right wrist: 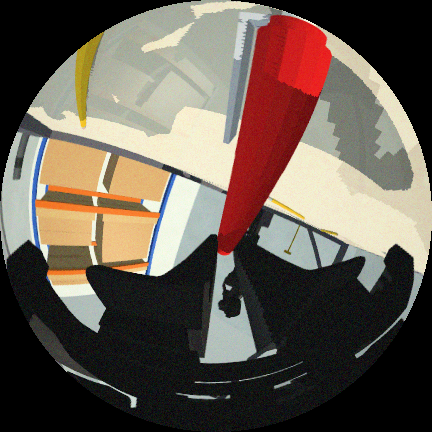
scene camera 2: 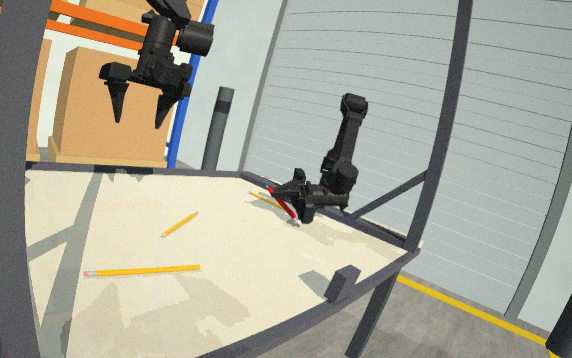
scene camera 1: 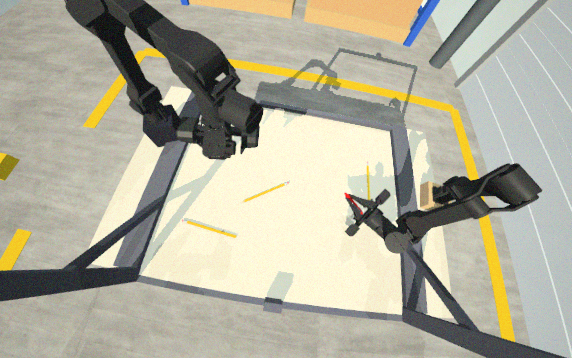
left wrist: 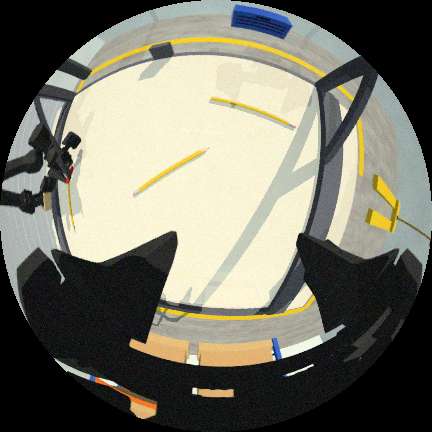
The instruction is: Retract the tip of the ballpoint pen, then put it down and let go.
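My right gripper [scene camera 1: 351,200] [scene camera 2: 277,193] [right wrist: 224,240] is shut on a red ballpoint pen [scene camera 1: 354,205] [scene camera 2: 283,206] [right wrist: 273,120] near the right edge of the cream table [scene camera 1: 320,256] [scene camera 2: 249,270]. The pen is tilted steeply, with its lower end down on the table top. In the right wrist view its far end is flat red and no button shows. The pen and right gripper also show small at the left of the left wrist view [left wrist: 67,177]. My left gripper [scene camera 1: 218,140] [scene camera 2: 140,106] [left wrist: 240,238] is open and empty, high above the table's far left.
Three yellow pencils lie on the table: one in the middle [scene camera 1: 266,192] [scene camera 2: 179,224] [left wrist: 171,171], one front left [scene camera 1: 210,228] [scene camera 2: 153,270] [left wrist: 252,111], one beside the right gripper [scene camera 1: 368,181] [scene camera 2: 265,199]. A dark frame [scene camera 1: 402,149] edges the table, with a small block [scene camera 1: 273,305] [scene camera 2: 341,282] at its front.
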